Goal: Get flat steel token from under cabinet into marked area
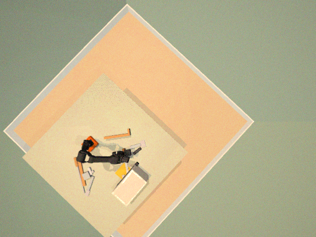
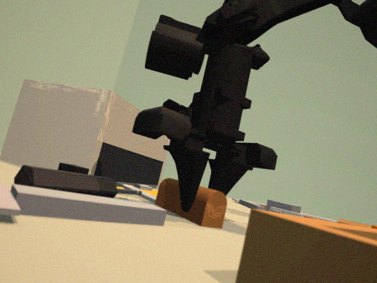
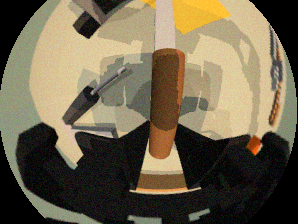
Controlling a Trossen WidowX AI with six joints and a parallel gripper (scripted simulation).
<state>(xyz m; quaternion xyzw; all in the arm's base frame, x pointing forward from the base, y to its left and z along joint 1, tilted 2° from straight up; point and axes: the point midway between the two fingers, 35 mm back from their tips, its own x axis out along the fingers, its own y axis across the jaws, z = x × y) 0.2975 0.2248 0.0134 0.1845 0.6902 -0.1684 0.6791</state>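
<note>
The dark screwdriver lies 80 mm ahead of my gripper tip and 80 mm to the left of it. The rest, counted from my gripper tip: token: 210 mm ahead, 170 mm to the right; orange stick: 110 mm behind, 500 mm to the right.
</note>
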